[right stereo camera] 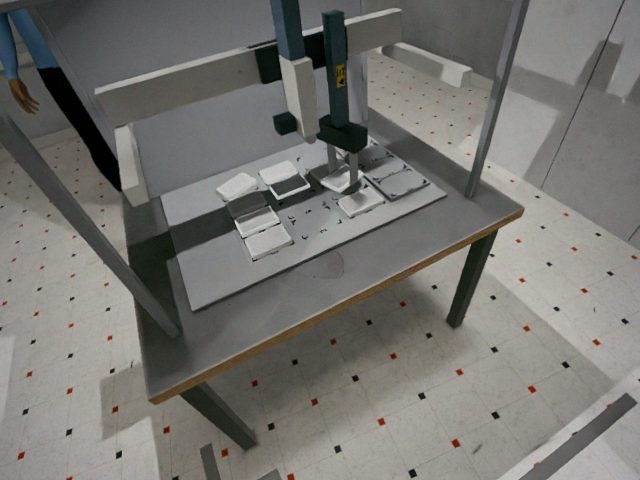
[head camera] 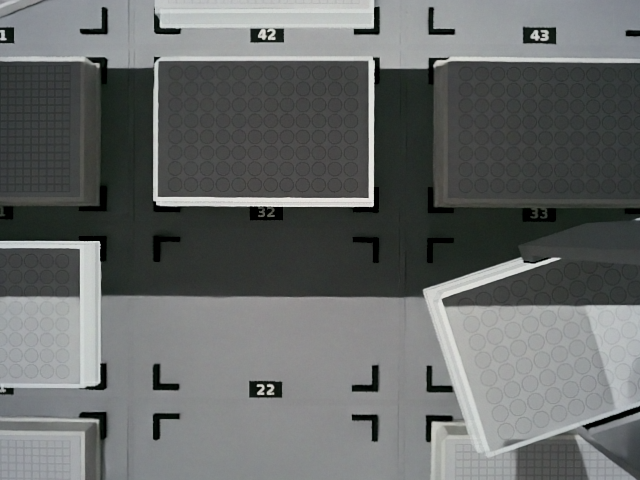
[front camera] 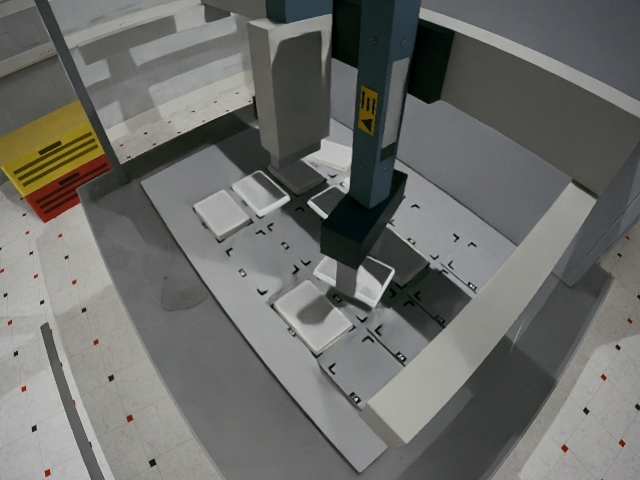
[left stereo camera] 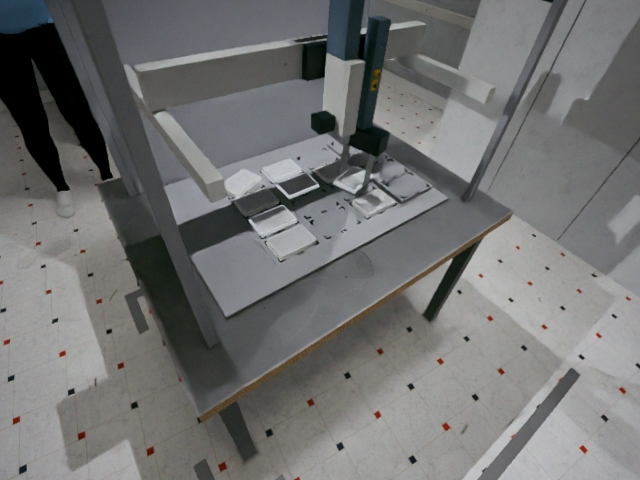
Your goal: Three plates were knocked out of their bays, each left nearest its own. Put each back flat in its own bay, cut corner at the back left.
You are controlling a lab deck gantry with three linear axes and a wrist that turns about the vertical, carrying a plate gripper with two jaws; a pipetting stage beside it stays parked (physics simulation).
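Places are measured from the robot's base along level axes (x ahead, y left, z up), in metres.
Pixels of known places: gripper, fingertip midpoint: [right stereo camera: 343, 177] [head camera: 582, 329] [front camera: 357, 273] [left stereo camera: 354, 178]; robot's base at its link origin: [right stereo camera: 254, 260] [front camera: 194, 209] [left stereo camera: 280, 261].
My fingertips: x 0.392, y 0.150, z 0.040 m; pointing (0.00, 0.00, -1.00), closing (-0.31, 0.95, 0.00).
Observation:
For each thing: its middle in the pictures, then the offset to it from my fingertips. "spot": a spot on its surface instead.
- white-rimmed round-well plate at the middle of its body: [head camera: 573, 332] [front camera: 354, 272] [right stereo camera: 342, 178] [left stereo camera: 353, 179] dx -0.005, dy -0.002, dz +0.000 m
- bay 22 at a spot on its surface: [head camera: 265, 337] spot: dx -0.164, dy -0.015, dz -0.040 m
- bay 32 at a spot on its surface: [head camera: 263, 129] spot: dx -0.164, dy +0.106, dz -0.026 m
A white-rimmed round-well plate [front camera: 381, 279] [head camera: 516, 361] [left stereo camera: 347, 180] [right stereo camera: 334, 181] is turned askew over the bay right of bay 22 [head camera: 265, 337]. It looks slightly raised and overlaps the plate in front in the head view. My gripper [front camera: 356, 276] [head camera: 563, 343] [left stereo camera: 355, 178] [right stereo camera: 343, 177] is shut on its long sides, turned with it. Its cut corner cannot be made out. Another plate [front camera: 336, 155] [left stereo camera: 242, 181] [right stereo camera: 236, 186] lies askew at the back left, around bay 41. The plate in bay 32 [head camera: 263, 129] looks square and flat. I cannot tell which is the third displaced plate.
The pipetting stage [front camera: 294, 93] [left stereo camera: 342, 93] [right stereo camera: 299, 93] hangs left of my gripper. A plate [front camera: 312, 315] [left stereo camera: 373, 204] [right stereo camera: 361, 202] sits in front of the held one, another [front camera: 405, 258] [head camera: 537, 129] behind in bay 33. More plates stand in the left columns.

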